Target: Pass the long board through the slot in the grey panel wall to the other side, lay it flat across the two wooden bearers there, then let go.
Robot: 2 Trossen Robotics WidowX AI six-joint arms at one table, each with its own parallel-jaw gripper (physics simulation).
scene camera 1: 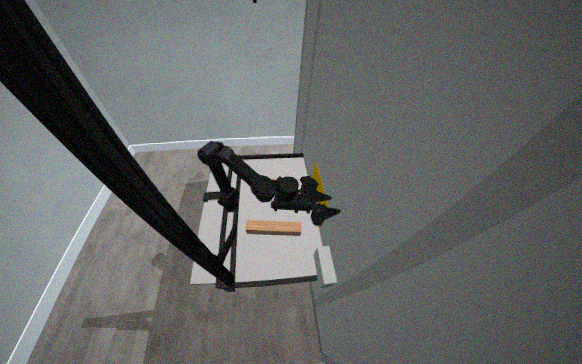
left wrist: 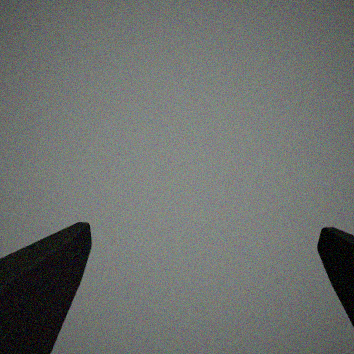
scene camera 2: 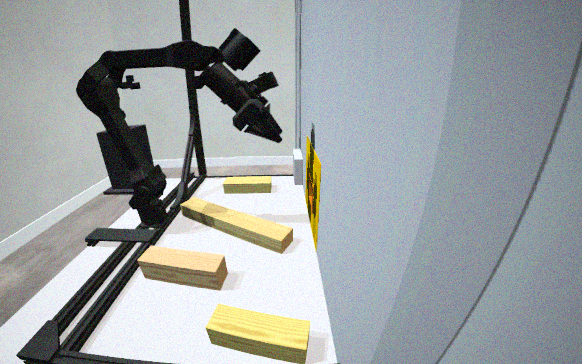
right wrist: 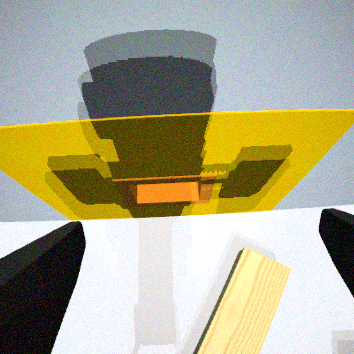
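Where they show: left gripper, fingertip midpoint: (scene camera 1: 335, 204) (left wrist: 206, 236); right gripper, fingertip midpoint: (scene camera 2: 281, 136) (right wrist: 203, 226); left arm's base, link origin: (scene camera 1: 230, 206); right arm's base, link origin: (scene camera 2: 154, 221).
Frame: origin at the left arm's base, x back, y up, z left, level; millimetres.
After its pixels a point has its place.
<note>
The long board (scene camera 2: 237, 225) @[x -666, y 19, z 47 mm] (right wrist: 245, 300) @[x -589, y 19, z 56 mm], pale yellow wood, lies slanted on the table in scene camera 2; its near end shows in the right wrist view. The grey panel wall (scene camera 1: 425, 125) @[x -432, y 684, z -318 mm] (scene camera 2: 380, 150) @[x -482, y 286, z 355 mm] carries a yellow plate (scene camera 2: 315, 230) @[x -482, y 23, z 80 mm] (right wrist: 280, 130) @[x -483, y 171, z 61 mm] around the orange-edged slot (right wrist: 167, 193) @[x -475, y 44, z -20 mm]. Beyond it, one wooden bearer (scene camera 1: 273, 227) @[x -211, y 28, z -142 mm] lies on the table; a sliver of wood behind the left arm may be the other. My left gripper (scene camera 1: 334, 204) @[x -432, y 269, z -187 mm] (left wrist: 206, 236) @[x -432, y 269, z -187 mm] is open, facing the wall. My right gripper (scene camera 2: 278, 138) @[x -556, y 221, z 1 mm] (right wrist: 203, 226) @[x -556, y 221, z 1 mm] is open, above the board and near the wall.
In scene camera 2, a short wooden block (scene camera 2: 247, 184) @[x -677, y 15, z -206 mm] lies behind the board, and an orange-toned block (scene camera 2: 182, 267) @[x -743, y 30, z 203 mm] and a yellow block (scene camera 2: 257, 332) @[x -593, y 25, z 324 mm] lie in front. A white box (scene camera 1: 326, 266) @[x -404, y 81, z -351 mm] (scene camera 2: 298, 167) @[x -498, y 50, z -270 mm] is on the wall. Dark frame rails run along the tables.
</note>
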